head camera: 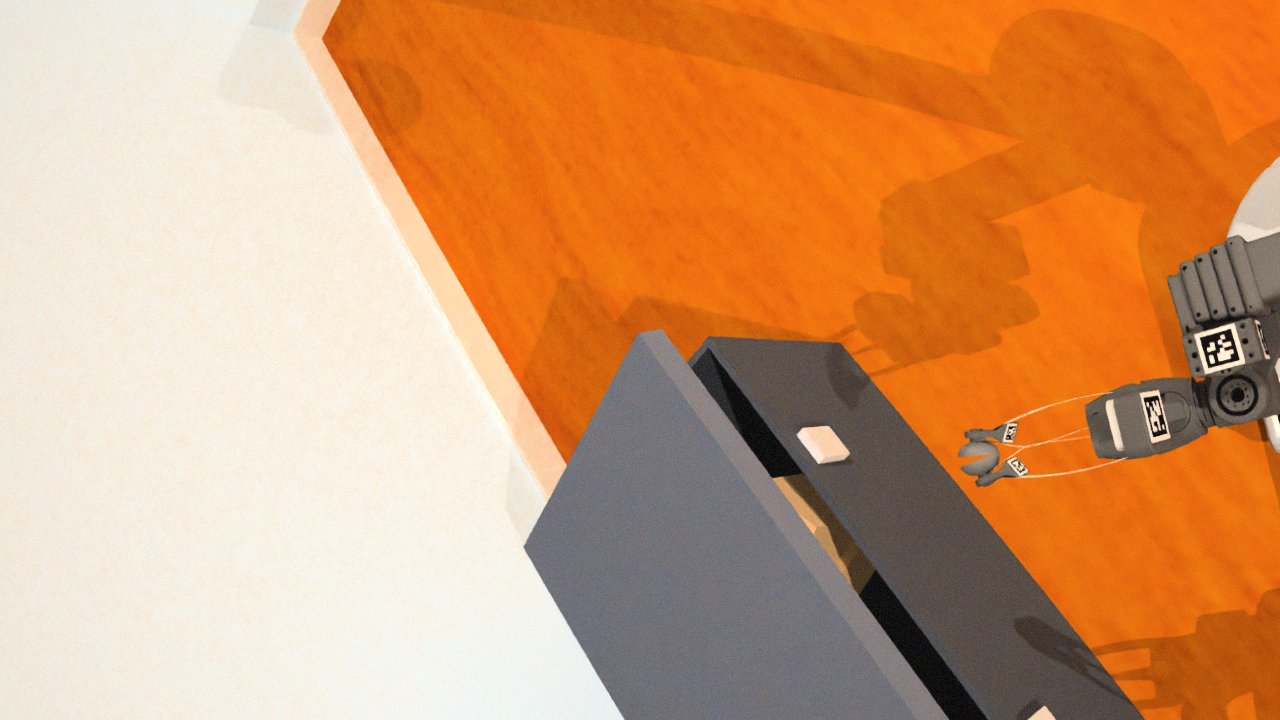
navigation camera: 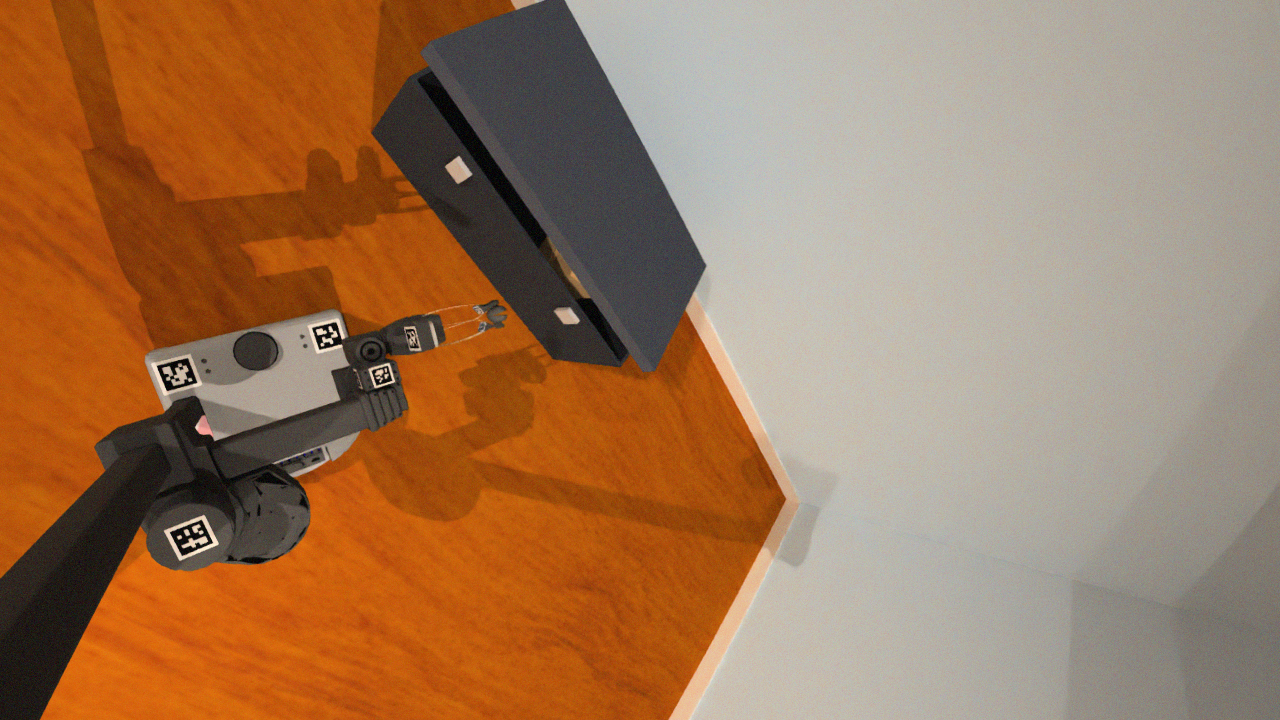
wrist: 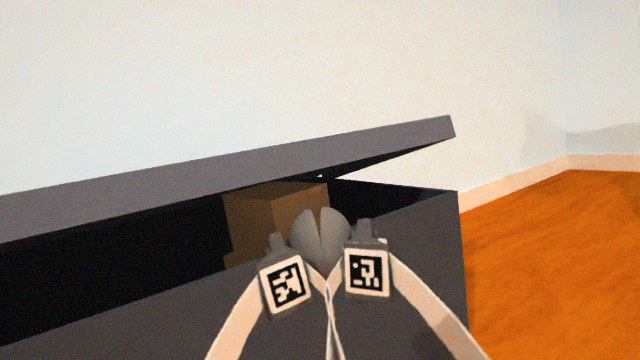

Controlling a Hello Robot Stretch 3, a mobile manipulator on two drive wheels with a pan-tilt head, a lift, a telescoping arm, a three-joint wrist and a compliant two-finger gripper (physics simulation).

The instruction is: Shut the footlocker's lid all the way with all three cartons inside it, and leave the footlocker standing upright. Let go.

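The dark grey footlocker [head camera: 930,537] [navigation camera: 496,241] [wrist: 430,240] stands upright near the wall. Its lid [head camera: 698,537] [navigation camera: 581,179] [wrist: 225,170] is partly open, tilted up with a gap along the front. Through the gap a tan carton [head camera: 810,510] [navigation camera: 565,266] [wrist: 250,220] shows inside; whether more than one carton shows is unclear, and the rest of the inside is hidden or dark. My gripper [head camera: 979,458] [navigation camera: 494,313] [wrist: 321,234] is shut and empty, its fingertips almost together, in front of the footlocker's front face near one end, apart from the lid.
Two pale blocks, one [head camera: 823,445] [navigation camera: 566,315] nearer my gripper and another [head camera: 1041,713] [navigation camera: 458,170], sit on the footlocker's front. White walls with a pale baseboard [head camera: 429,259] [navigation camera: 738,394] [wrist: 520,172] run behind it and meet in a corner. My base [navigation camera: 268,385] stands on the orange wood floor.
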